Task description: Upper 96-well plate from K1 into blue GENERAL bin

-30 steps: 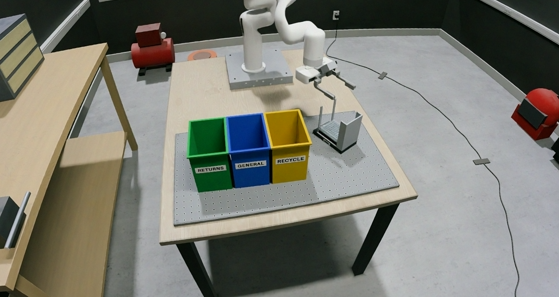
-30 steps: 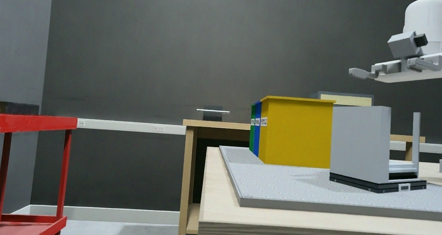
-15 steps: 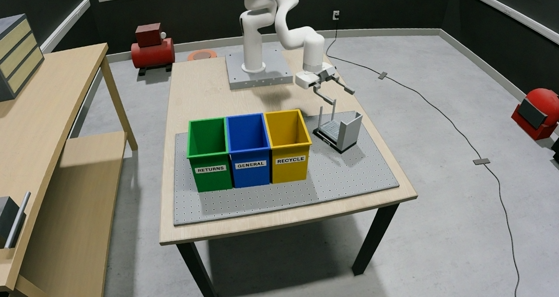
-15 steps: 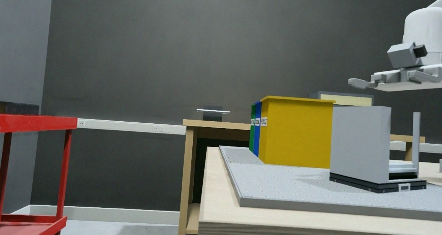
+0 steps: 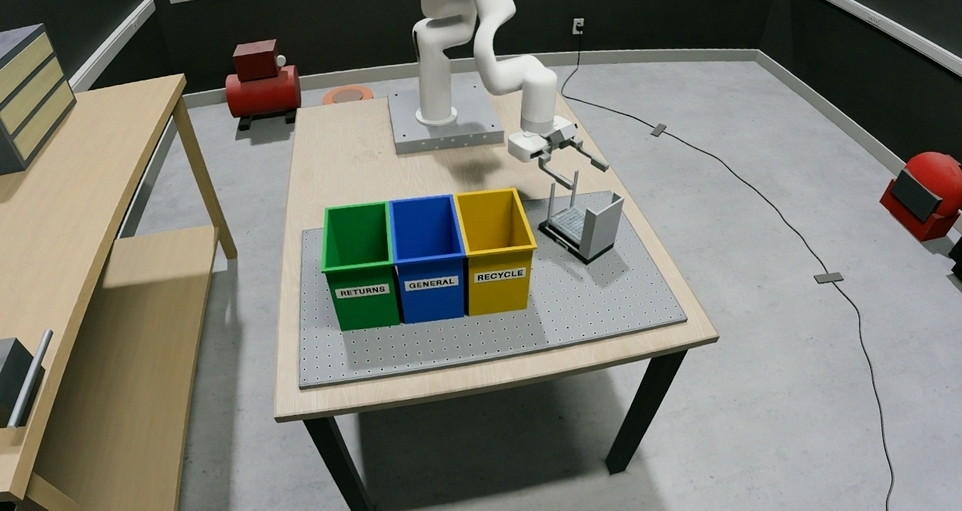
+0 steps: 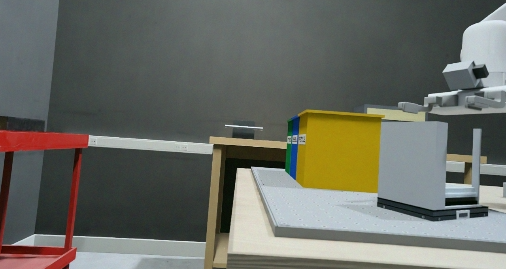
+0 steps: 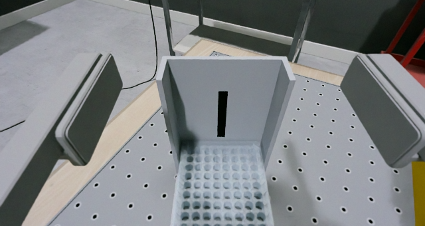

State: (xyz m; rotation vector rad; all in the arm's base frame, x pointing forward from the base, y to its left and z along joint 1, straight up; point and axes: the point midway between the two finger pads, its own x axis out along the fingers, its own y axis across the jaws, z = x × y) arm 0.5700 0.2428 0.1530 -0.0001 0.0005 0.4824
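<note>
The clear 96-well plate lies 150 mm below my hand, 20 mm ahead of it and 10 mm to the left of it. Round my hand: dark plate (160 mm below, 20 mm ahead, 10 mm to the left); yellow recycle bin (220 mm to the right, 110 mm ahead, 90 mm below); blue general bin (350 mm to the right, 100 mm ahead, 90 mm below).
</note>
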